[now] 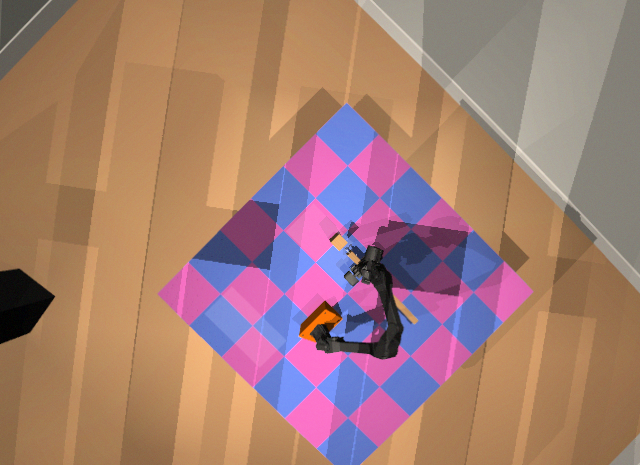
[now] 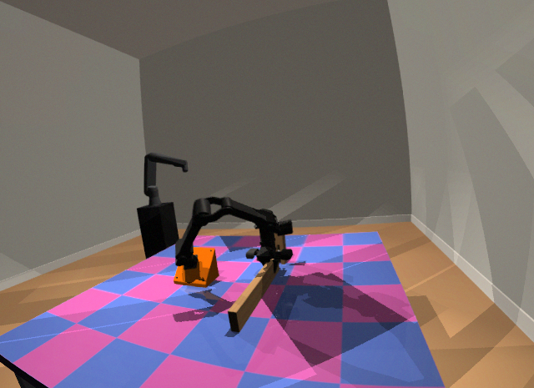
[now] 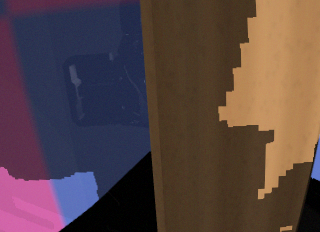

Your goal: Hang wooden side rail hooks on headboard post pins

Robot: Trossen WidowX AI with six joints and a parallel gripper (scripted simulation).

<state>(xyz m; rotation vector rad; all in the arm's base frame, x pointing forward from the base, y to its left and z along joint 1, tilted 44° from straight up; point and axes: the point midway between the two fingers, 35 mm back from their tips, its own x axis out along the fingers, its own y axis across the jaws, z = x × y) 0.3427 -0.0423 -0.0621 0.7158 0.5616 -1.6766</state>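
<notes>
Now: the headboard post 20 mm ahead of my gripper tip, 150 mm to the left of it and 60 mm above it.
</notes>
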